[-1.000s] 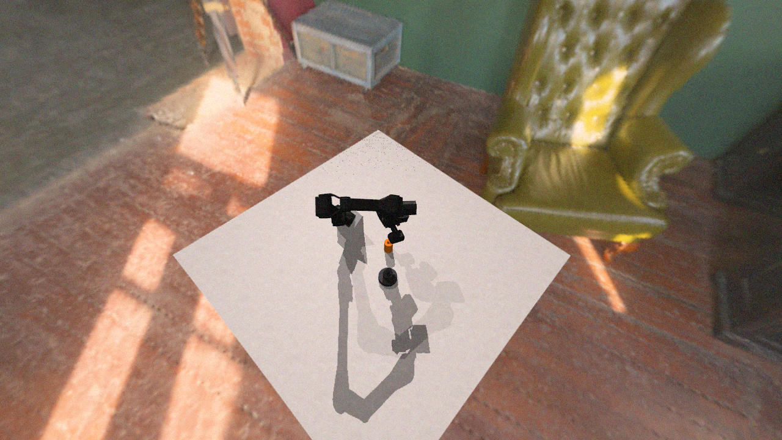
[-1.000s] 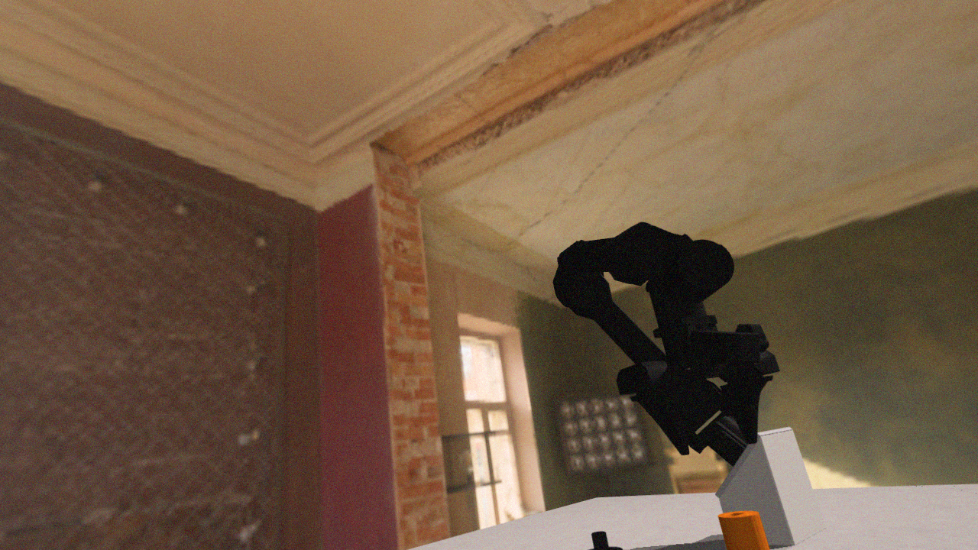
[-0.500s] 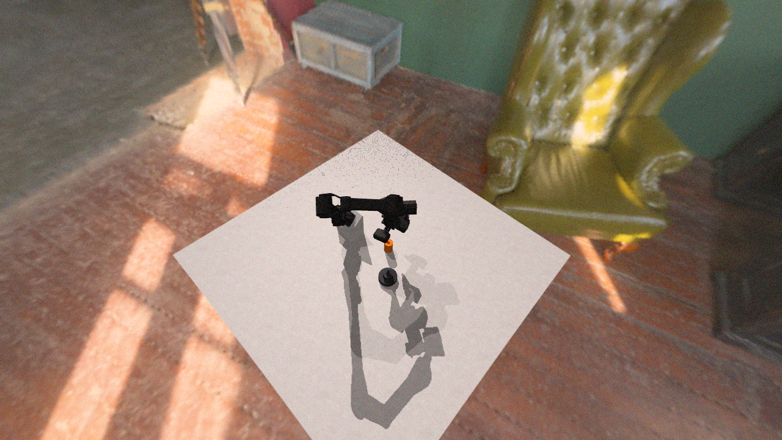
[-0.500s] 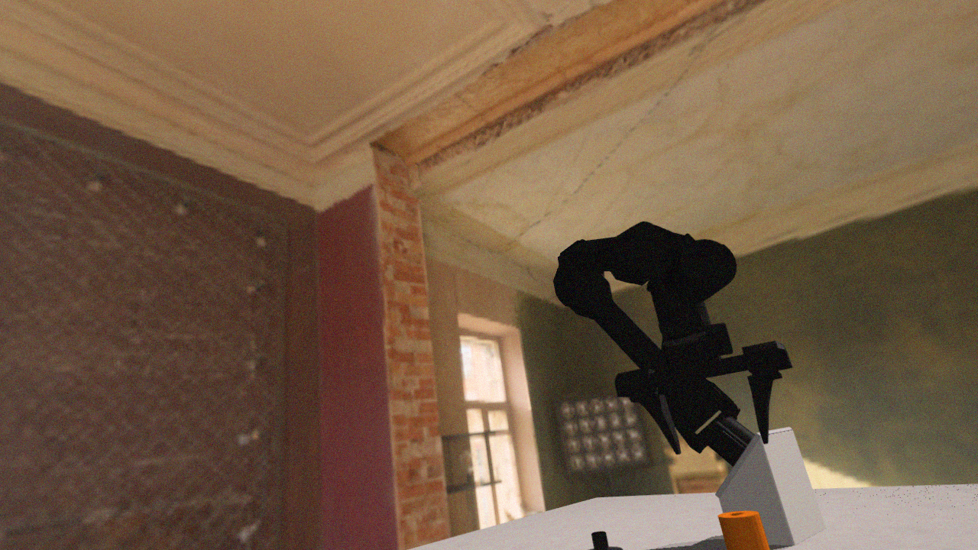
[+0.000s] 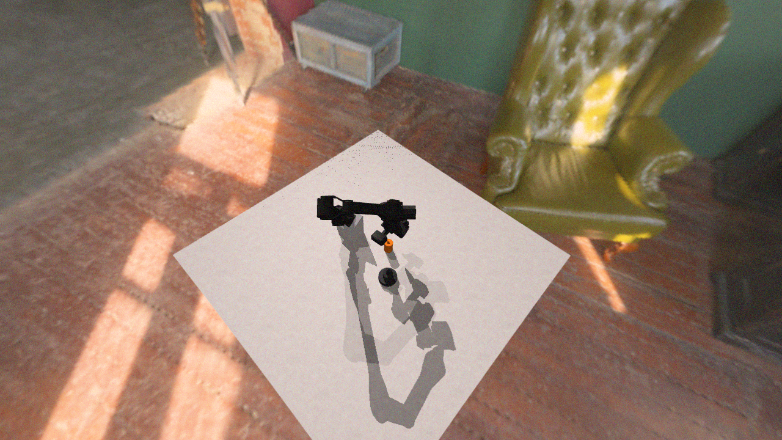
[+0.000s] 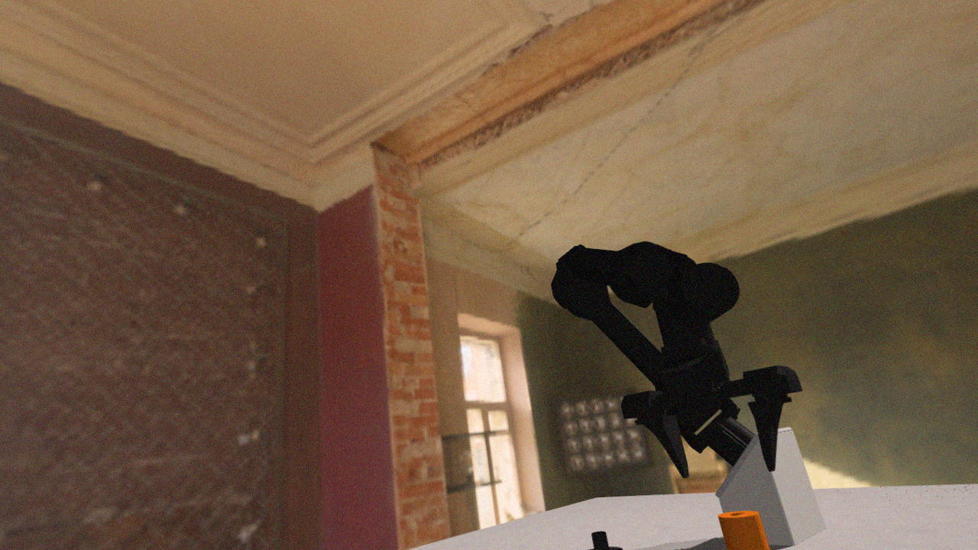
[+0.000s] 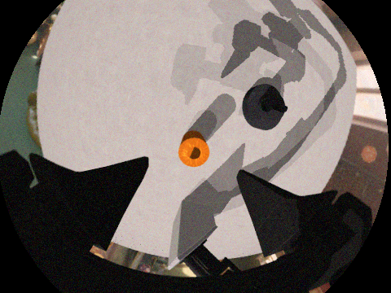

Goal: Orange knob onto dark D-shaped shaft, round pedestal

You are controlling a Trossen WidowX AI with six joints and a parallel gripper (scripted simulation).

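My gripper tip is now 7 cm above the orange knob. Also, from my gripper tip: D-shaped shaft: 10 cm ahead, 11 cm to the right, 7 cm below.
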